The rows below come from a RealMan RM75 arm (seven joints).
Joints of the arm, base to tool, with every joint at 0 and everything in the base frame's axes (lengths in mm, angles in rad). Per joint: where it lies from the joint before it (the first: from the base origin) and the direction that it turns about. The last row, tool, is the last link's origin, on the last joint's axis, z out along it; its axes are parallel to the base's.
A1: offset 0.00 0.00 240.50 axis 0 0 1
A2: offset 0.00 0.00 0.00 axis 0 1 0
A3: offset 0.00 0.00 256.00 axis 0 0 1
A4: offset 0.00 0.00 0.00 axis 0 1 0
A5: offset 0.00 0.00 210.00 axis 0 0 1
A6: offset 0.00 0.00 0.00 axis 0 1 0
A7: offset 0.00 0.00 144.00 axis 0 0 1
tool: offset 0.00 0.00 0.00
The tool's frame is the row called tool.
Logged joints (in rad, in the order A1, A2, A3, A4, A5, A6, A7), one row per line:
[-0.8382, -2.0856, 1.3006, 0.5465, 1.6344, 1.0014, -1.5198]
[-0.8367, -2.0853, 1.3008, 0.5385, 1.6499, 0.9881, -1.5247]
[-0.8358, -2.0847, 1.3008, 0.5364, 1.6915, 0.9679, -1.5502]
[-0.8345, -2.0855, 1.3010, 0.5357, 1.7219, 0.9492, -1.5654]
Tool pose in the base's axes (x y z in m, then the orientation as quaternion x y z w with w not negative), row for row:
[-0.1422, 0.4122, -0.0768, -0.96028, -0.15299, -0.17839, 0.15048]
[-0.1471, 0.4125, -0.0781, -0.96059, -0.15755, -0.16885, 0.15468]
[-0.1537, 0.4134, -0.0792, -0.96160, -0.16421, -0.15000, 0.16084]
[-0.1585, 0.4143, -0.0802, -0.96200, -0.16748, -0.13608, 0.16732]
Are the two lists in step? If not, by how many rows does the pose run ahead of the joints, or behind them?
They are in step.
